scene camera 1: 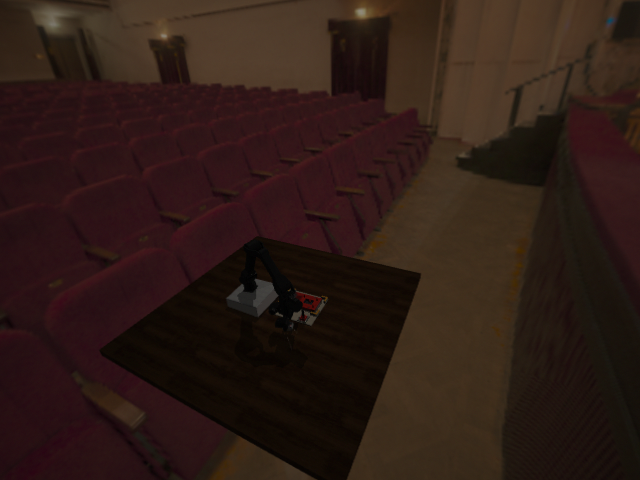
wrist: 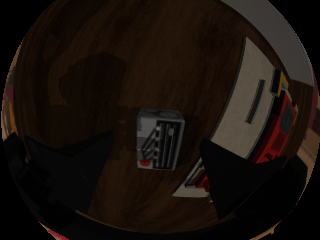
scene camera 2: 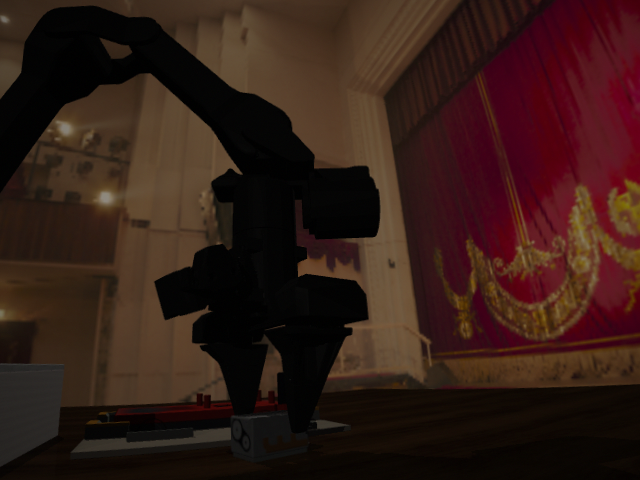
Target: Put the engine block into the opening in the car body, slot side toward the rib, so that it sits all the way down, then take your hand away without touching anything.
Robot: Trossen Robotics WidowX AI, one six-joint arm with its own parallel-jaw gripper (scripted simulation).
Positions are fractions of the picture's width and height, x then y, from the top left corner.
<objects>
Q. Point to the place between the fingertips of the gripper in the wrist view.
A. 0.49,0.59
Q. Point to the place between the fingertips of the gripper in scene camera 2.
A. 0.42,0.89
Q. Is the gripper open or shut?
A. Open.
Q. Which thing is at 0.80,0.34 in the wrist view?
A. A baseplate.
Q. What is the gripper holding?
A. Nothing.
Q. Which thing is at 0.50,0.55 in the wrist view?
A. An engine block.
</objects>
